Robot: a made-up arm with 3 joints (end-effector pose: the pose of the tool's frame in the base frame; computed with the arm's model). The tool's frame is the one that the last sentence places.
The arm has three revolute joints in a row. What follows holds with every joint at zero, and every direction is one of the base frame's.
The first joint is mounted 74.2 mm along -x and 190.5 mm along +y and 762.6 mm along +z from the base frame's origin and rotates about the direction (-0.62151, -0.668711, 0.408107).
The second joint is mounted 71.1 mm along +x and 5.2 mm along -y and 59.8 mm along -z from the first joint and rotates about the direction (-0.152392, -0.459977, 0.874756).
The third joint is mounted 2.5 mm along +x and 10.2 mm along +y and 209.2 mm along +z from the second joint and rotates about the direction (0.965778, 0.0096, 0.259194).
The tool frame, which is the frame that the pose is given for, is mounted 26 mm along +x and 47.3 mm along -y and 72.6 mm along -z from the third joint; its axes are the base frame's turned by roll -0.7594, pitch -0.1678 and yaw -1.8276 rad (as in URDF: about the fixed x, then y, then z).
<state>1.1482 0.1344 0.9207</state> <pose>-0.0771 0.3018 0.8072 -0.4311 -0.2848 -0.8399</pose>
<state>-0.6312 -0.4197 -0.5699</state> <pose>0.0135 0.0471 0.7788 -1.5306 -0.6436 -2.0561</pose>
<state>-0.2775 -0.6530 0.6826</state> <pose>0.0673 0.1441 0.7793 -1.4966 0.3897 -2.6173</pose>
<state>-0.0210 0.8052 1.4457</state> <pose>-0.0932 0.2579 0.8362 -0.4368 0.9091 -0.3617</pose>
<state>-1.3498 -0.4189 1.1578</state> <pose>0.0542 0.1372 0.6784 -2.4535 0.1732 2.7040</pose>
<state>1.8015 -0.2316 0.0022</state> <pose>-0.1235 0.2884 0.8467 0.8959 -0.7645 -2.1029</pose>
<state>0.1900 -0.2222 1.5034</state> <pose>0.0305 0.2774 0.8671 -0.7820 1.1922 -1.4696</pose>
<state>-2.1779 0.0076 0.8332</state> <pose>-0.0304 0.1635 0.6488 -2.7372 -0.1551 2.6931</pose>
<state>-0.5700 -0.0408 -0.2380</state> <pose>0.0246 0.0862 0.7830 -1.2204 -0.2100 -2.0207</pose>
